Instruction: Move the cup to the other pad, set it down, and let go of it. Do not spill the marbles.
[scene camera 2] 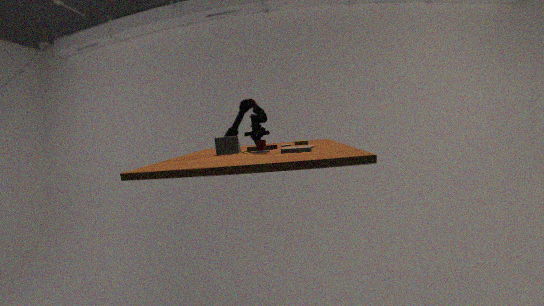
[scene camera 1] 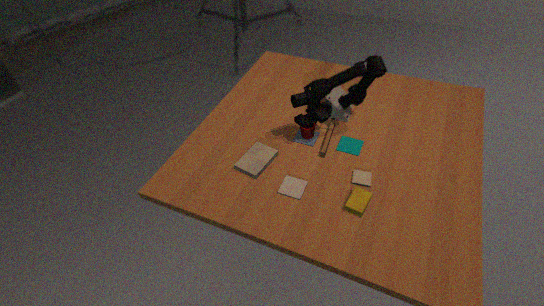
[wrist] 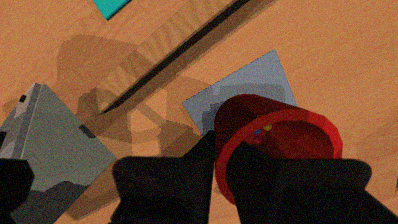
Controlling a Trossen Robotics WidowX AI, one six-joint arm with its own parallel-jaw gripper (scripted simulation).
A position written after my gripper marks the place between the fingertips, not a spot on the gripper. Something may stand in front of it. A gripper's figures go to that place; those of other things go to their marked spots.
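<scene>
A grey-blue pad (wrist: 265, 76) is 15 cm from the lens. There's a red cup (wrist: 296, 133) that's 12 cm from the lens, and my gripper (wrist: 218, 135) is 12 cm from the lens as well.
</scene>
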